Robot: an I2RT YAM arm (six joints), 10 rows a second.
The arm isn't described. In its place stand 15 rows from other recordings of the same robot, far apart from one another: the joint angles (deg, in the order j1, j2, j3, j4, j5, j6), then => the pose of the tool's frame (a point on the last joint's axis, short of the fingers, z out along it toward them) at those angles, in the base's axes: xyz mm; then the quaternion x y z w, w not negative.
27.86, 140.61, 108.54, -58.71, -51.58, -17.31 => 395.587, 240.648, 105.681, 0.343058, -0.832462, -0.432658, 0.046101
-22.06, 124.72, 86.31, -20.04, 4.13, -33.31 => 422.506, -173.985, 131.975, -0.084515, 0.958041, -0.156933, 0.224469
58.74, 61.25, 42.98, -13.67, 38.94, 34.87 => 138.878, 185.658, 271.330, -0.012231, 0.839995, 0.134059, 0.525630
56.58, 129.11, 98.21, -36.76, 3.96, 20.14 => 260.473, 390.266, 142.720, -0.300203, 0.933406, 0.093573, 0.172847
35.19, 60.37, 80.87, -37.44, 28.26, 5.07 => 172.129, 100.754, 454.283, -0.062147, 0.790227, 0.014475, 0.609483
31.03, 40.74, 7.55, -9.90, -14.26, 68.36 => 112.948, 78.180, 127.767, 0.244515, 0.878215, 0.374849, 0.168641
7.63, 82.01, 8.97, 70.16, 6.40, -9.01 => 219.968, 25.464, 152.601, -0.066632, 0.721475, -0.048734, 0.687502
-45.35, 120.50, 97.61, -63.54, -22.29, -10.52 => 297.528, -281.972, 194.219, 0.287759, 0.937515, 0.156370, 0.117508
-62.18, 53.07, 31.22, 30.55, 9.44, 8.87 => 97.028, -196.385, 305.546, 0.428049, 0.492106, -0.387121, 0.651724
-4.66, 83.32, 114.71, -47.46, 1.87, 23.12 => 271.483, -23.294, 524.205, 0.201308, 0.773180, 0.083569, 0.595554
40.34, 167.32, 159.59, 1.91, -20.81, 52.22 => 475.918, 420.773, 187.073, -0.044875, 0.738499, 0.569105, 0.358784
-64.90, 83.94, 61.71, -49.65, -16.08, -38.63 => 125.700, -245.095, 236.036, 0.200757, 0.957240, -0.036992, 0.204988
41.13, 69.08, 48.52, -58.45, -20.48, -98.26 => 139.939, 138.743, 224.855, -0.924586, 0.323955, 0.110357, 0.167375
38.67, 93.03, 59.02, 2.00, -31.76, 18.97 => 268.599, 238.959, 234.562, -0.274597, 0.806191, 0.434437, 0.293115
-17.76, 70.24, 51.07, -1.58, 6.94, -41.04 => 269.257, -90.758, 299.441, -0.132039, 0.811427, -0.321813, 0.469669
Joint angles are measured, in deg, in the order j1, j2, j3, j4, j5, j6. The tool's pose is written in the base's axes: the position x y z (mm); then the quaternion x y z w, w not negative. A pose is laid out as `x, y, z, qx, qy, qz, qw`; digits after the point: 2 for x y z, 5 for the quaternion.
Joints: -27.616 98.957 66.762 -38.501 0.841 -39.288
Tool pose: 298.04, -156.51, 191.09, -0.09902, 0.98083, -0.09846, 0.13590
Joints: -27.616 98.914 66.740 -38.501 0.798 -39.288
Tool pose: 297.94, -156.42, 191.22, -0.09907, 0.98080, -0.09825, 0.13625
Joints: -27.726 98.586 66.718 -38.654 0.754 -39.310
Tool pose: 296.94, -156.60, 192.82, -0.09835, 0.98065, -0.09881, 0.13745
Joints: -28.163 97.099 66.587 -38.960 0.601 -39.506
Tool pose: 293.04, -157.31, 200.14, -0.09631, 0.97926, -0.10350, 0.14513
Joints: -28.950 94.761 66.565 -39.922 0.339 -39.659
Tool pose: 286.07, -158.48, 212.01, -0.09106, 0.97759, -0.10937, 0.15515
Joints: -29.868 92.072 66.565 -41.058 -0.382 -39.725
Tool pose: 277.69, -159.20, 225.42, -0.08480, 0.97548, -0.11321, 0.16863
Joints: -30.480 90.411 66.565 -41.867 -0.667 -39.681
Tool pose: 271.95, -159.58, 233.43, -0.07963, 0.97436, -0.11624, 0.17542
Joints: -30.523 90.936 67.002 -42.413 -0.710 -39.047
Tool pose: 272.91, -160.39, 232.52, -0.07400, 0.97595, -0.11194, 0.17178
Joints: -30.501 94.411 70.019 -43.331 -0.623 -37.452
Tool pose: 284.33, -167.04, 228.77, -0.06053, 0.97928, -0.10353, 0.16318
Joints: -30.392 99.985 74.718 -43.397 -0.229 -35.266
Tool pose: 304.41, -178.37, 221.10, -0.04216, 0.98181, -0.09871, 0.15662
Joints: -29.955 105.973 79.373 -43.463 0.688 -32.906
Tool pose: 325.52, -188.09, 208.23, -0.02432, 0.98459, -0.09531, 0.14462
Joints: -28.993 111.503 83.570 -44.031 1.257 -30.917
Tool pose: 345.35, -192.27, 193.16, -0.01486, 0.98747, -0.08765, 0.13039
